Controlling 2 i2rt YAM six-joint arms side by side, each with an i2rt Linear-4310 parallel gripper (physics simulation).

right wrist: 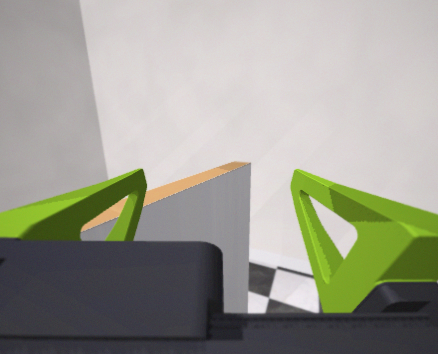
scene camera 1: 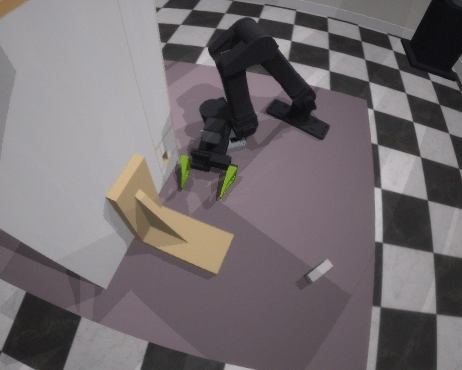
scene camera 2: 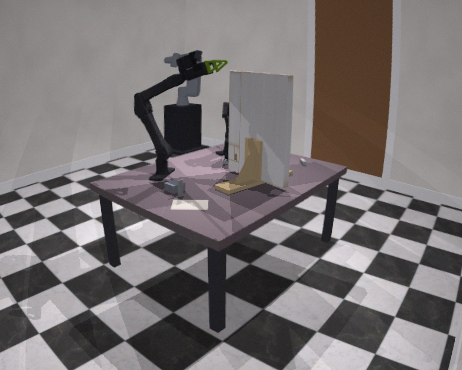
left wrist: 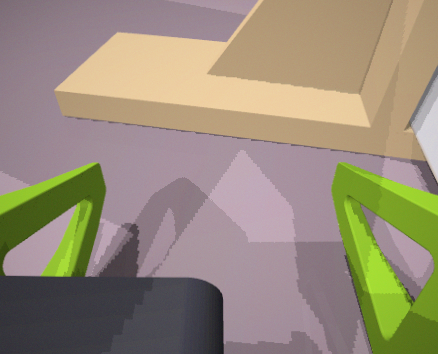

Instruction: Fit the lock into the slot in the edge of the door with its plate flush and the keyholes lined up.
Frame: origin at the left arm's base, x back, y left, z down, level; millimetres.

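Where they show: left gripper, fingertip midpoint: [scene camera 1: 200,193] [left wrist: 218,175]; right gripper, fingertip midpoint: [right wrist: 218,177] [scene camera 2: 224,61]; left arm's base, link origin: [scene camera 1: 297,119]; right arm's base, link origin: [scene camera 2: 162,174].
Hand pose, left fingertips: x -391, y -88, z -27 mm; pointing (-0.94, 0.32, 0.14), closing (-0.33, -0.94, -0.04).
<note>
Things, the pixels of their top centre, and the offset from my left fingertips. "*": a spot on its surface instead. Level surfaces: height alone.
- white door, top centre: [right wrist: 184,183] [scene camera 2: 259,72] dx -133, dy -96, dz -520 mm
- small opening, surface spot: [scene camera 1: 165,156] [scene camera 2: 239,157] * dx +10, dy -108, dz -59 mm
- silvery metal piece, top centre: [scene camera 1: 228,134] dx +193, dy -45, dz +1 mm
- blue-grey block with an upright plate, top centre: [scene camera 2: 174,182] dx -54, dy -505, dz -9 mm
- table, surface height: dz +27 mm
- small white block, top centre: [scene camera 1: 320,270] dx -15, dy +335, dz +5 mm
- pale flat sheet, top centre: [scene camera 2: 189,204] dx -246, dy -521, dz +26 mm
The white door [scene camera 1: 75,125] [scene camera 2: 272,110] [right wrist: 235,235] stands upright. Low near its edge a small opening [scene camera 1: 165,156] [scene camera 2: 235,157] shows bare wood. A silvery metal piece [scene camera 1: 238,144], perhaps the lock, lies partly hidden under the left arm in scene camera 1. A blue-grey block with an upright plate [scene camera 2: 175,187] lies on the table in scene camera 2; I cannot tell which is the lock. My left gripper [scene camera 1: 201,194] [left wrist: 218,175] is open and empty, low over the table beside the door edge. My right gripper [scene camera 2: 225,62] [right wrist: 218,177] is open and empty, high beside the door's top.
A wooden bracket foot [scene camera 1: 205,245] [scene camera 2: 232,187] [left wrist: 165,107] supports the door and juts over the table [scene camera 1: 310,185] [scene camera 2: 220,220]. A small white block [scene camera 1: 319,271] lies at the lower right in scene camera 1. A pale flat sheet [scene camera 2: 189,205] lies near the blue-grey block.
</note>
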